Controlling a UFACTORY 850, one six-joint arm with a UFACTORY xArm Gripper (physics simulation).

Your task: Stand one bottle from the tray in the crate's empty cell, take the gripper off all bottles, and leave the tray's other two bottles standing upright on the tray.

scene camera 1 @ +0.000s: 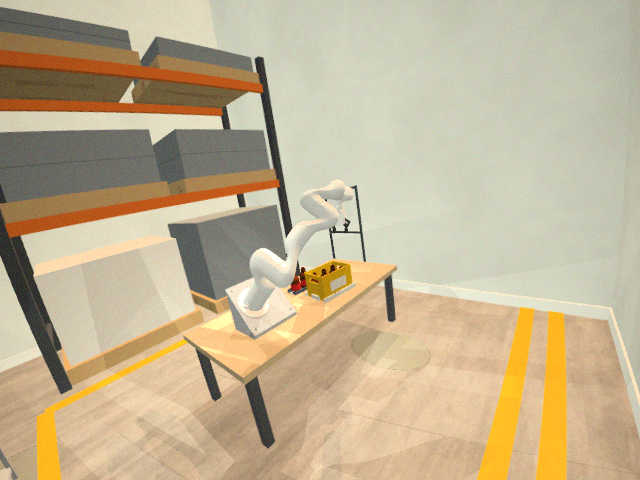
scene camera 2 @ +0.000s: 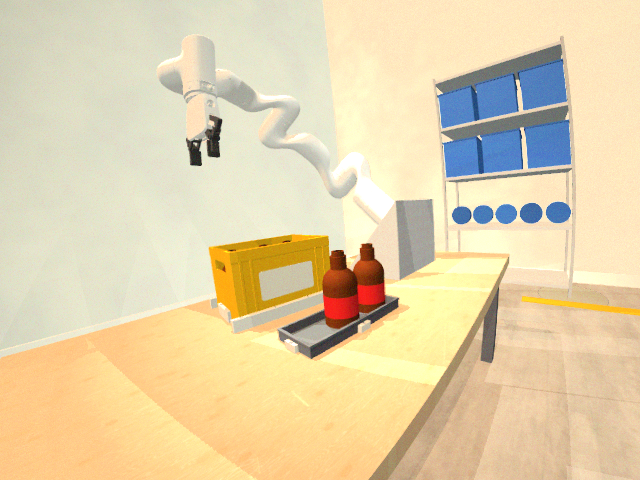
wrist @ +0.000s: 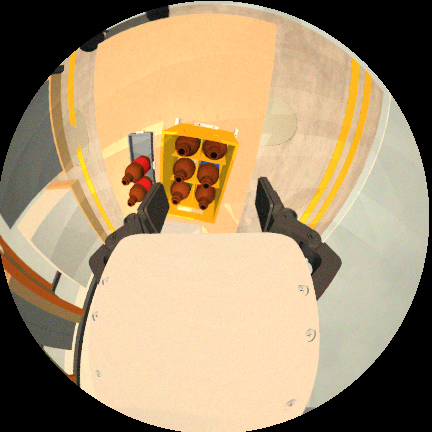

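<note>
The yellow crate (scene camera 1: pixel 316 290) (scene camera 2: pixel 235 289) (wrist: pixel 200 131) stands on the table. In the wrist view its two columns of cells all hold brown bottles, among them a back-left bottle (wrist: pixel 187 146), a back-right bottle (wrist: pixel 214 149) and a middle-right bottle (wrist: pixel 208 173). Their lower parts are hidden. The dark tray (scene camera 2: pixel 310 351) (wrist: pixel 142 142) stands beside the crate. Two red-banded brown bottles, one nearer scene camera 2 (scene camera 2: pixel 339 289) (wrist: pixel 137 170) and one farther (scene camera 2: pixel 369 281) (wrist: pixel 140 191), stand upright on it; one end is bare. My gripper (scene camera 1: pixel 339 228) (scene camera 2: pixel 204 159) (wrist: pixel 209 191) is open and empty, high above the crate, touching no bottle.
Pale strips (scene camera 2: pixel 279 311) edge the crate's base on the wooden table (scene camera 1: pixel 268 343) (scene camera 2: pixel 206 392). The arm's grey base block (scene camera 1: pixel 276 317) (scene camera 2: pixel 414 237) stands farther along the table. Tall orange-beamed racking (scene camera 1: pixel 272 129) and a shelf unit with blue bins (scene camera 2: pixel 567 170) stand away from it.
</note>
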